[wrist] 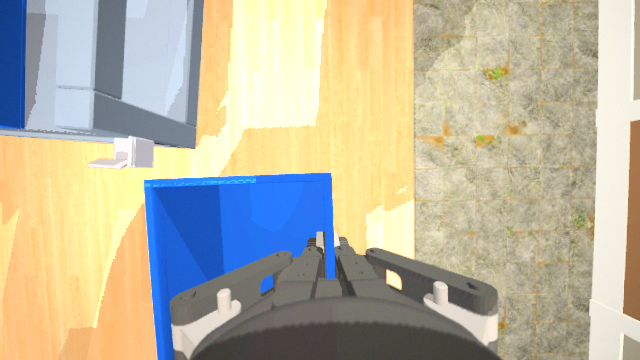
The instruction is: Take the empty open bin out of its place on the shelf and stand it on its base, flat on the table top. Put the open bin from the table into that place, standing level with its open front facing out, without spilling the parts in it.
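Frame: origin at the arm's base, x ahead, y left, z up, level; centimetres.
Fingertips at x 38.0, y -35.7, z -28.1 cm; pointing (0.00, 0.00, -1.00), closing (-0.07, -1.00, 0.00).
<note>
A point is followed by its place in that frame.
A blue open bin (260, 207) @[x 41.3, y -30.0, z -29.6 cm] shows in the lower middle of the wrist view, seen into from above. No parts show in the visible stretch of its inside. My gripper (327, 242) @[x 38.0, y -35.7, z -28.1 cm] is shut on the thin right side wall of this bin, with one finger inside and one outside. The grey shelf (142, 117) @[x 48.6, y -25.0, z -24.3 cm] stands at the upper left, apart from the bin, with bare shelf surface beside another blue bin (12, 65) @[x 56.1, y -10.4, z -28.5 cm] at the far left edge. The near part of the held bin is hidden behind my gripper. The bin with parts on the table does not show.
The wooden table top (280, 155) @[x 45.8, y -32.3, z -29.9 cm] lies around the bin, and its right edge runs down the view. Beyond it are the stone-tiled floor (475, 200) and a white frame (611, 200) at the far right. A pale shelf foot (141, 152) @[x 46.3, y -25.0, z -23.9 cm] sticks out near the bin's far left corner.
</note>
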